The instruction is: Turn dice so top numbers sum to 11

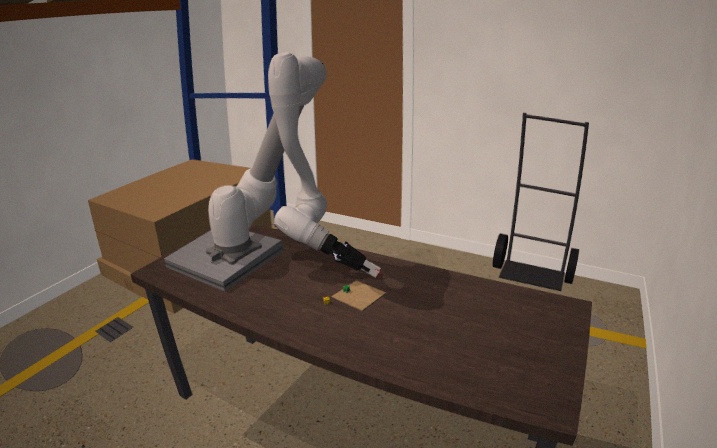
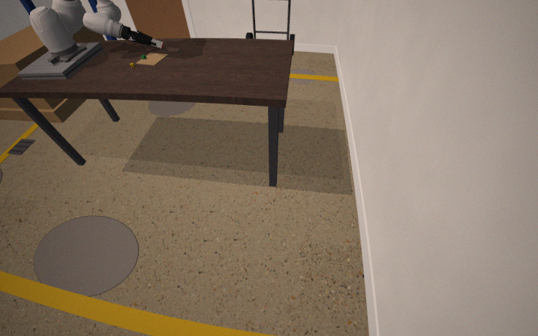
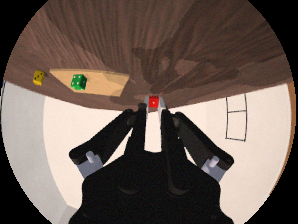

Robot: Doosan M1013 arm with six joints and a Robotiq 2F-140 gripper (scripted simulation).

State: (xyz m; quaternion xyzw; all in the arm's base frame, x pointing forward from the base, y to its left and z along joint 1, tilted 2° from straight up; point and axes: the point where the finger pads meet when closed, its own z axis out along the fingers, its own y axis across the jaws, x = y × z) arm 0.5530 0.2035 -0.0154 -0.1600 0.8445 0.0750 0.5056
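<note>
Right now the green die is 13 cm to the right of my hand, 3 cm below it and 2 cm behind it. The rest, counted from my hand: red die (2 cm below, 2 cm ahead, 1 cm to the left); tan mat (13 cm to the right, 4 cm below, 3 cm ahead); yellow die (23 cm to the right, 4 cm behind, 3 cm below).
</note>
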